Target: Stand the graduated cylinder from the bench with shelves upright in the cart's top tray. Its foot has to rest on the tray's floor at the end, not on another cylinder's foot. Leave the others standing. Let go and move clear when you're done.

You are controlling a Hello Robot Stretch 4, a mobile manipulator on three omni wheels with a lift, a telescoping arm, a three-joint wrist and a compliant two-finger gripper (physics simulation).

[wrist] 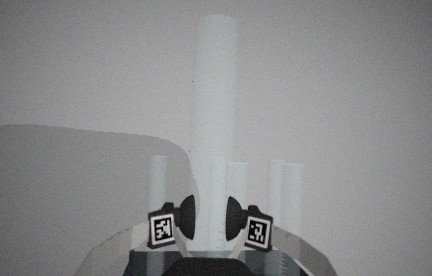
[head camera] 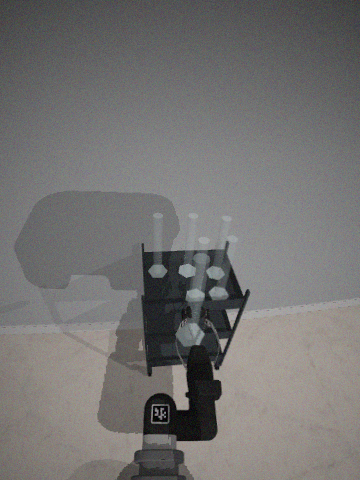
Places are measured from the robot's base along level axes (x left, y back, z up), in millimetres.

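Pixels of known places: hand at its tool point: (wrist: 210,215) (head camera: 195,310).
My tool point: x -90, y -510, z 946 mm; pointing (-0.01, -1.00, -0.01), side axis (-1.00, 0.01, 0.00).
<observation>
Behind a point stands the place of what it marks.
My gripper (head camera: 196,314) {x -90, y -510, z 946 mm} (wrist: 210,218) {x -90, y -510, z 946 mm} is shut on a clear graduated cylinder (head camera: 188,335) {x -81, y -507, z 814 mm} (wrist: 215,90) {x -90, y -516, z 1052 mm}, which is upright with its wide hexagonal foot below the fingers. In the head view the foot appears in front of the near edge of the cart's top tray (head camera: 167,301) {x -14, y -779, z 635 mm}; its height over the tray is hard to tell. Several other clear cylinders stand upright in the tray: one at the left (head camera: 157,271) {x 40, y -946, z 656 mm} (wrist: 158,182) {x 34, y -946, z 907 mm}, one back middle (head camera: 187,270) {x -110, y -955, z 660 mm}, one back right (head camera: 215,272) {x -250, y -944, z 661 mm}, one front middle (head camera: 195,295) {x -142, y -812, z 641 mm}, partly behind the held one, and one front right (head camera: 218,292) {x -244, y -805, z 674 mm}.
The dark cart has lower shelves below the top tray and corner posts, one at the front right (head camera: 234,327) {x -348, y -743, z 481 mm}. A grey wall (head camera: 275,175) {x -492, y -1129, z 1114 mm} (wrist: 350,100) {x -531, y -1134, z 1159 mm} rises behind it. The arm's shadow falls on the wall and floor at the left.
</observation>
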